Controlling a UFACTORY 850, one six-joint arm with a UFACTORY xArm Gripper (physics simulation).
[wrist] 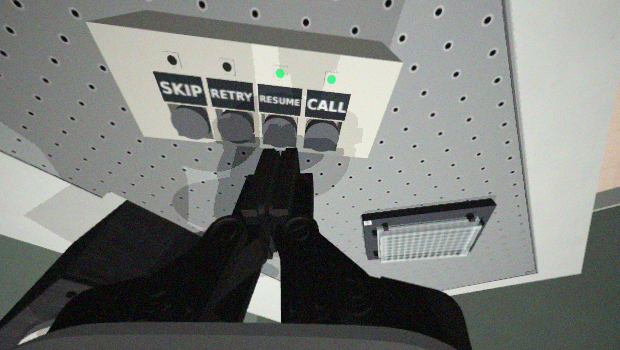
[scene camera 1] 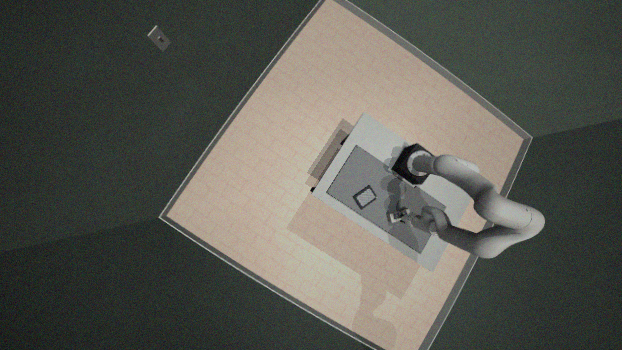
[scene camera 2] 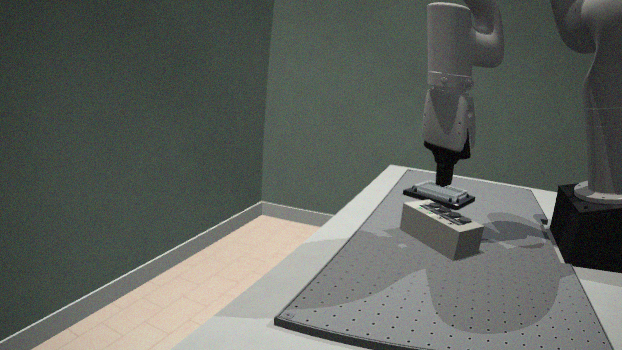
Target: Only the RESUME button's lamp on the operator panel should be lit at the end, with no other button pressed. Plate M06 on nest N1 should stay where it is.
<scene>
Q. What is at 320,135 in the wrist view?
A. A call button.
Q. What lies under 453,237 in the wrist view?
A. A clear plate.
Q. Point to a resume button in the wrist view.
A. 279,131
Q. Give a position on a dark nest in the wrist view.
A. At 484,208
</scene>
